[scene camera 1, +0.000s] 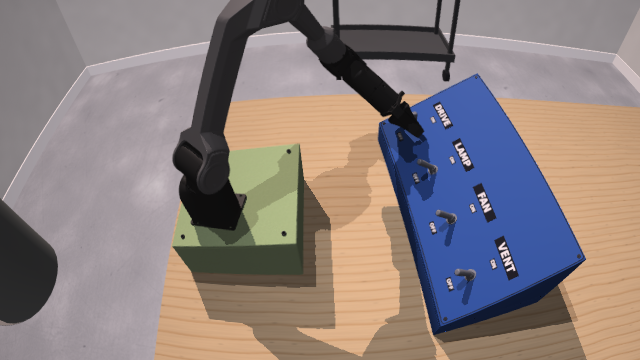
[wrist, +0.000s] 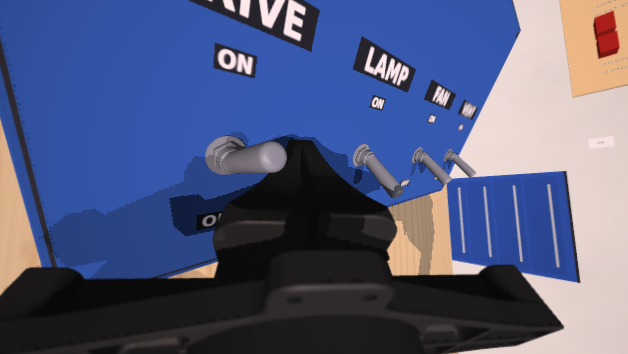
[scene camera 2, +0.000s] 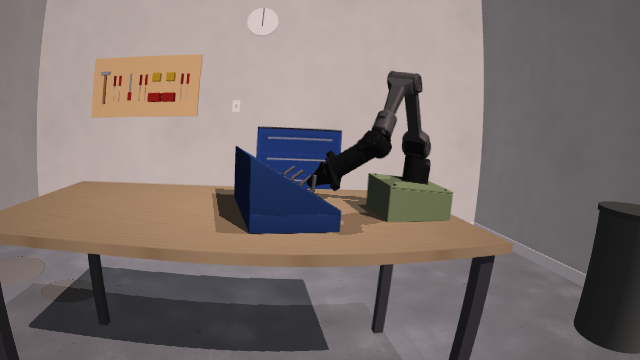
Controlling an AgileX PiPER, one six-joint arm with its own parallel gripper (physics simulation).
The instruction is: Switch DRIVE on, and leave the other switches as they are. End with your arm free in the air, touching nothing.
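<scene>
The blue panel (scene camera 1: 520,150) (scene camera 2: 280,205) (wrist: 125,100) carries four grey levers. The DRIVE lever (scene camera 2: 314,183) (wrist: 255,158) leans to the ON side, unlike the others; in scene camera 1 it is mostly hidden behind my gripper. The LAMP lever (scene camera 1: 427,166) (wrist: 380,172), FAN lever (scene camera 1: 446,216) (wrist: 435,167) and VENT lever (scene camera 1: 465,274) (wrist: 461,163) lean toward OFF. My gripper (scene camera 1: 420,134) (wrist: 299,154) is shut and empty, its tips low at the panel between the DRIVE and LAMP levers, close beside DRIVE. I cannot tell whether it touches the lever or panel.
The arm stands on a green block (scene camera 1: 270,200) (scene camera 2: 415,205) on the wooden table (scene camera 1: 350,280) (scene camera 2: 150,215). A blue drawer cabinet (scene camera 2: 300,145) (wrist: 505,225) stands beyond the table. A dark bin (scene camera 1: 25,270) (scene camera 2: 610,275) and a cart (scene camera 1: 400,56) stand off the table.
</scene>
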